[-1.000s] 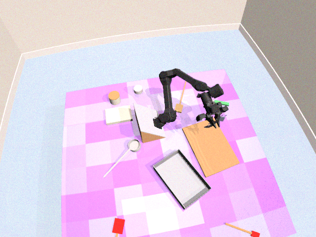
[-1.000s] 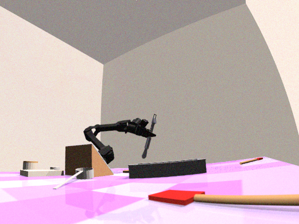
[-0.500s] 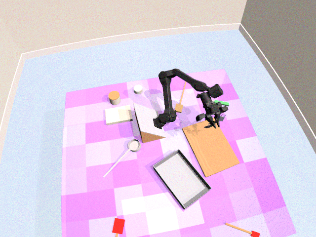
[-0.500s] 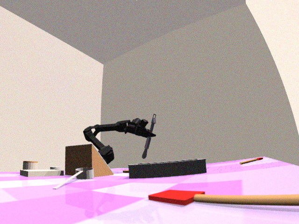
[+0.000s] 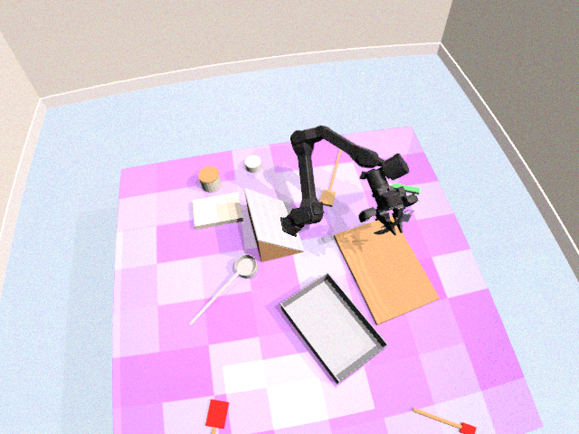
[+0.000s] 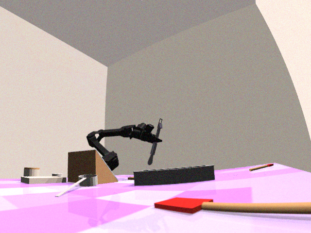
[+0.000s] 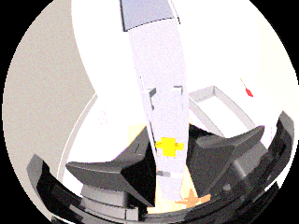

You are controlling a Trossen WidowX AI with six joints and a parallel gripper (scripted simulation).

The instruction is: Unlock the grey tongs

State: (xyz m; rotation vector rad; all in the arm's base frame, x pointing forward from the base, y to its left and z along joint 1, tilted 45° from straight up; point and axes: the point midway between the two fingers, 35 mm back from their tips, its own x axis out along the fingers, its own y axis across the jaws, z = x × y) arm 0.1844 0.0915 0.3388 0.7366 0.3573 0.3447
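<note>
Now: gripper tip 220 mm above the wooden board. The rest, counted from my gripper tip: white slab 340 mm behind, 560 mm to the right, 210 mm below; then roasting tin 180 mm ahead, 230 mm to the right, 200 mm below.
</note>
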